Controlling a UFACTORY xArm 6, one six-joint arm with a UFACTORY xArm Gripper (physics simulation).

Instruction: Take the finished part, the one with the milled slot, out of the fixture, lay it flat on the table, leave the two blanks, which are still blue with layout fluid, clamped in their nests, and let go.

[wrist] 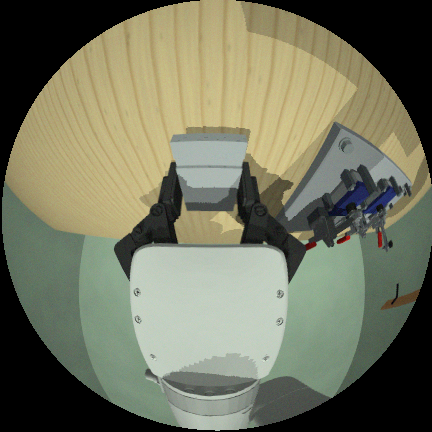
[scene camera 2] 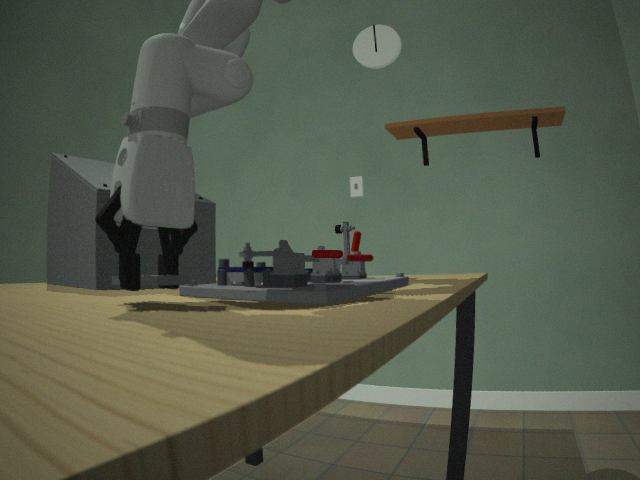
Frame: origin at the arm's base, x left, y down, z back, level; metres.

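Seen in the pictures: gripper, fingertip midpoint: (wrist: 209,170) (scene camera 2: 149,289).
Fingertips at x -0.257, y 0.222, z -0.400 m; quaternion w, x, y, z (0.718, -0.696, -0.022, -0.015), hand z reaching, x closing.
A point is followed by its place in that frame.
The finished part (scene camera 2: 150,279) {x -0.280, y 0.209, z -0.435 m} (wrist: 212,152) {x -0.256, y 0.207, z -0.366 m} is a flat grey block with a line across its face. My gripper (scene camera 2: 149,285) {x -0.257, y 0.222, z -0.400 m} (wrist: 209,170) {x -0.257, y 0.222, z -0.400 m} is shut on its two sides and holds it about level, at or very close above the table (scene camera 2: 103,335) {x -0.400, y 0.239, z -0.547 m} (wrist: 150,75) {x -0.303, y 0.239, z -0.312 m}; I cannot tell if it touches. The fixture plate (scene camera 2: 294,295) {x -0.140, y 0.230, z -0.520 m} (wrist: 316,180) {x -0.138, y 0.224, z -0.399 m} lies apart from it, to the right in both views. Two blue blanks sit in nests there: one blank (wrist: 350,199) {x -0.094, y 0.198, z -0.389 m} is nearer my gripper, the other blank (wrist: 381,200) {x 0.016, y 0.203, z -0.380 m} farther. Blue edges show low behind the posts in the scene view.
A large grey box with a sloped top (scene camera 2: 72,222) {x -0.186, y 0.111, z -0.009 m} stands behind my gripper in the scene view. Toggle clamps with red handles (scene camera 2: 327,253) (wrist: 343,240) rise from the fixture. The table's edge (scene camera 2: 361,356) {x -0.330, y 0.244, z -0.694 m} runs along the right in the scene view. A wooden shelf (scene camera 2: 480,122) hangs on the wall.
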